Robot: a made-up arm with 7 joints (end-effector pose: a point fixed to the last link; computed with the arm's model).
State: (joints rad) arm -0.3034 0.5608 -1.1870 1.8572 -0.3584 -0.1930 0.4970
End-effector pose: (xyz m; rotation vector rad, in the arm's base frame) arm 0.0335 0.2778 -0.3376 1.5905 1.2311 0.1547
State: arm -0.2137 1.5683 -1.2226 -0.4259 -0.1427 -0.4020 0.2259
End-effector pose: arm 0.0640 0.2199 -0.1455 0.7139 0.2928 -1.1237
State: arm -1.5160 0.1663 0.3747 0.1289 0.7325 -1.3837 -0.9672
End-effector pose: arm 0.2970 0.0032 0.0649 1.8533 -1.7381 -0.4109
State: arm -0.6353 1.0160 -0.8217 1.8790 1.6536 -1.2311 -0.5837
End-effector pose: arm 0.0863 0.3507 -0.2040 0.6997 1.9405 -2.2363
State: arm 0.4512 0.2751 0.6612 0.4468 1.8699 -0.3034 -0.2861
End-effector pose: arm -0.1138 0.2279 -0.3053 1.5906 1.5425 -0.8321
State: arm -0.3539 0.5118 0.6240 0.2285 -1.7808 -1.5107 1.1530
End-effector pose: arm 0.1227 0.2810 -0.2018 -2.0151 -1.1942 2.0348
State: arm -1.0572 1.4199 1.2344 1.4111 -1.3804 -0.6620 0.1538
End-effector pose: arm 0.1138 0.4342 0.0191 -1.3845 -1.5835 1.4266
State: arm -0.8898 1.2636 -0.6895 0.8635 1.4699 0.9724 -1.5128
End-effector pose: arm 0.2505 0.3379 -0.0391 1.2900 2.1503 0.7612
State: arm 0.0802 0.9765 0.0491 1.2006 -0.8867 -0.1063 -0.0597
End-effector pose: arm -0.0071 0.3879 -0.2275 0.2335 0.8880 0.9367
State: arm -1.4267 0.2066 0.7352 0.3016 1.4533 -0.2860 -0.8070
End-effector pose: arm 0.3667 0.0975 0.0259 1.2762 -0.1627 0.0048
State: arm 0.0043 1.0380 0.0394 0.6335 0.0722 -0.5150 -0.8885
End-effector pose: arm 0.1076 0.3360 -0.1954 0.8785 0.8059 -0.8614
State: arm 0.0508 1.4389 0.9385 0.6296 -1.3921 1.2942 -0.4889
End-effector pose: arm 0.0993 0.3914 -0.0053 -0.7080 0.5463 0.0621
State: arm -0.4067 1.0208 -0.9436 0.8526 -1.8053 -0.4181 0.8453
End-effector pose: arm 0.1553 0.3110 -0.2525 0.0363 0.5300 1.3633
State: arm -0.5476 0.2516 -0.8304 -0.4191 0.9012 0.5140 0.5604
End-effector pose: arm 0.1863 -0.0345 -0.1963 0.8518 -0.7899 0.0910
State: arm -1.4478 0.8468 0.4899 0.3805 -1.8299 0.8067 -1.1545
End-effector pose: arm 0.3022 0.2058 0.1131 -0.6447 -1.1016 -1.9448
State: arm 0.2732 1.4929 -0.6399 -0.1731 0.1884 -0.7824 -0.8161
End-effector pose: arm 0.0380 0.2483 -0.1497 0.8223 0.5179 -2.1674
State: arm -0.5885 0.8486 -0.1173 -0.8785 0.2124 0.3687 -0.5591
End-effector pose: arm 0.1881 0.1261 -0.0596 1.1783 -0.5804 -0.6738
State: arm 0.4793 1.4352 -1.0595 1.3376 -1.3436 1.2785 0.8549
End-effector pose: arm -0.1261 0.4047 -0.0341 -1.2628 -1.7915 -1.2407
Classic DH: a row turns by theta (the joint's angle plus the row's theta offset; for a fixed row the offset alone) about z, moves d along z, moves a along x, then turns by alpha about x. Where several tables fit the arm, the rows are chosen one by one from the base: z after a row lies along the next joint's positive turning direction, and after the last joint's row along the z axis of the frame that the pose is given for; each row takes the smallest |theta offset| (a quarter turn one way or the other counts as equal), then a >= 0, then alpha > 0; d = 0 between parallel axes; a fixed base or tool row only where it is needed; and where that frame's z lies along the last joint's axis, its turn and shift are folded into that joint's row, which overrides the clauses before.
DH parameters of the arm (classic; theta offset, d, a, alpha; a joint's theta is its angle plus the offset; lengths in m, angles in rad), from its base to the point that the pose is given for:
base (fixed): -0.071 0 0 -1.3004
joint 1: -1.3111 0.0357 -0.0135 -1.5708
joint 2: 1.2915 0.0003 -0.009 1.5708
joint 3: 1.5708 -0.2606 0.0217 -1.5708
joint 4: 1.5708 0.001 0.0072 1.5708
joint 5: 0 0.1101 -0.0002 -1.5708
joint 6: -1.5708 0 0.0475 1.5708
joint 7: 0 -0.0002 0 0

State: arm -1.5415 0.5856 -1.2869 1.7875 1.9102 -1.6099 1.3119
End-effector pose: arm 0.3369 0.1735 -0.0980 1.5112 -0.2451 -1.4255
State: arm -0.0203 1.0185 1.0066 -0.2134 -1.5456 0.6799 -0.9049
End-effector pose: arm 0.1097 0.3100 -0.0391 -0.2896 -0.2811 -0.8855
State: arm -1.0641 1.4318 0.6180 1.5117 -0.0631 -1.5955 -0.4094
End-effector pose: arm 0.1476 0.3795 0.0651 1.2505 -1.0762 0.5039
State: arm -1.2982 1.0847 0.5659 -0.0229 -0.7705 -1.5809 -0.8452
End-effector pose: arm 0.1474 0.2490 0.1040 1.3548 -2.7129 0.0646
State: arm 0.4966 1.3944 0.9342 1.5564 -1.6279 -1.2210 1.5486
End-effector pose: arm -0.0882 0.4192 0.0275 0.1139 1.5695 -2.3339
